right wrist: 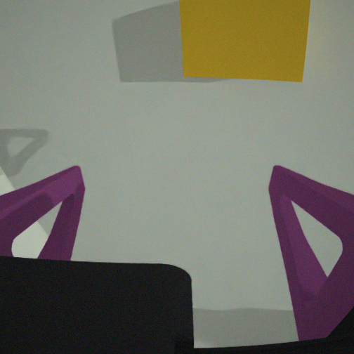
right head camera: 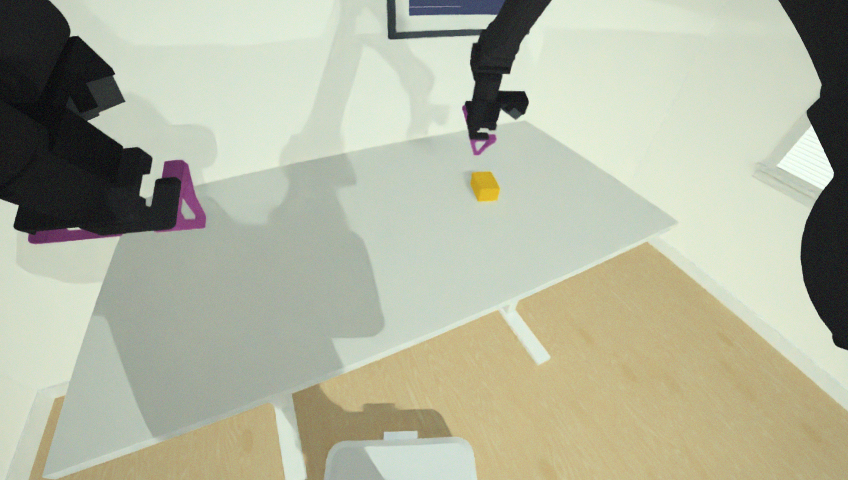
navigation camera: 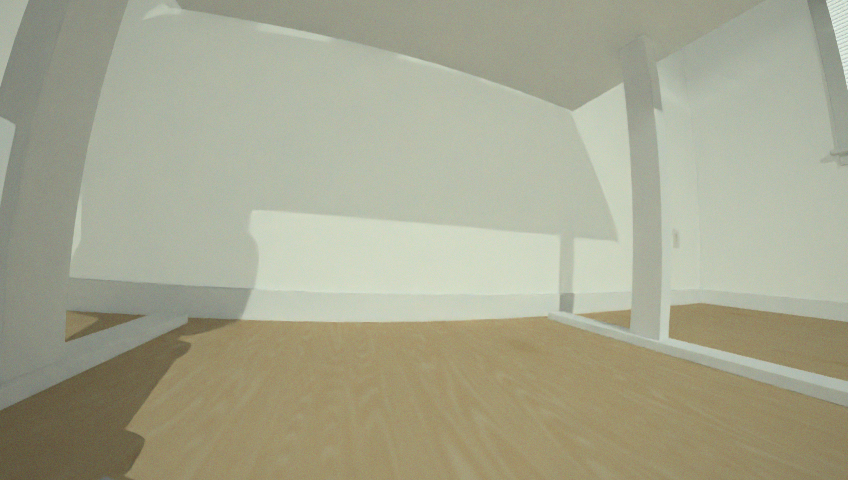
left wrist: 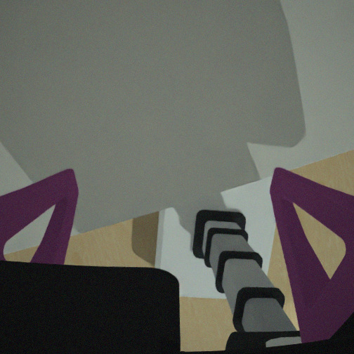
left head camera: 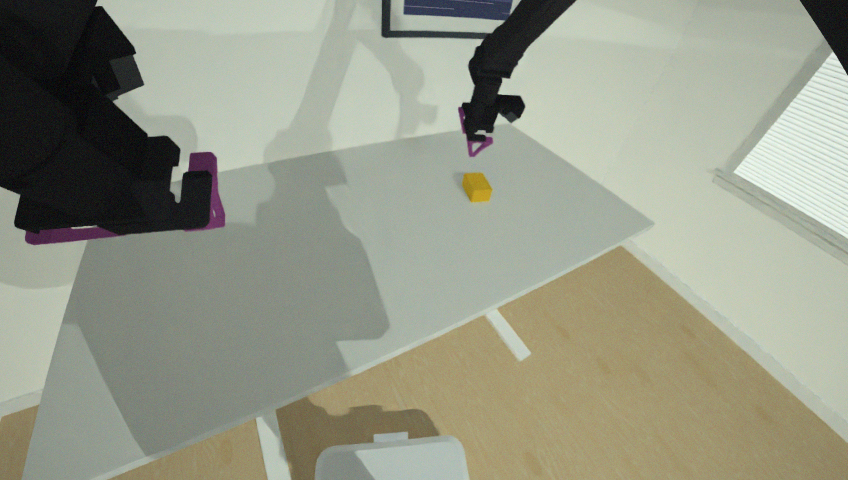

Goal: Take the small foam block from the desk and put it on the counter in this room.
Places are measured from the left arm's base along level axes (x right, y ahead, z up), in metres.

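Where they show: left gripper, fingertip midpoint: (right head camera: 162, 226) (left head camera: 174, 224); right gripper, fingertip midpoint: (right head camera: 473, 143) (left head camera: 468, 144).
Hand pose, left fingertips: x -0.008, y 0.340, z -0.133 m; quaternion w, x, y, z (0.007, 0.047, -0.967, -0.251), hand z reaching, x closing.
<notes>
After its pixels a point has its place.
The small yellow foam block (left head camera: 477, 187) {y 0.810, x 0.490, z -0.415 m} (right head camera: 484, 186) {y 0.810, x 0.490, z -0.415 m} (right wrist: 244, 40) rests on the pale grey desk (left head camera: 428, 261) {y 0.566, x 0.316, z -0.460 m} (right head camera: 440, 255) {y 0.585, x 0.344, z -0.460 m}, toward its far right part. My right gripper (right wrist: 176, 176) is open and empty. In the head views it hangs above the desk, beyond the block; in the right wrist view the block lies past the fingertips, at the top and a little right of centre. My left gripper (left wrist: 173, 179) is open and empty above the shaded left part of the desk, away from the block. The counter does not show in these views.
White desk legs (navigation camera: 645, 196) {y 0.992, x 0.800, z -0.993 m} (navigation camera: 41, 178) {y 0.527, x -0.300, z -1.125 m} with floor bars stand in the navigation view. A wall with a framed picture (left head camera: 386, 20) {y 1.175, x 0.224, z -0.062 m} is behind the desk. A blind-covered window (left head camera: 797, 148) {y 1.104, x 2.269, z -0.309 m} is at the right. A pale part of the robot's base (left head camera: 392, 460) {y 0.257, x 0.226, z -1.150 m} is near the desk's front edge.
</notes>
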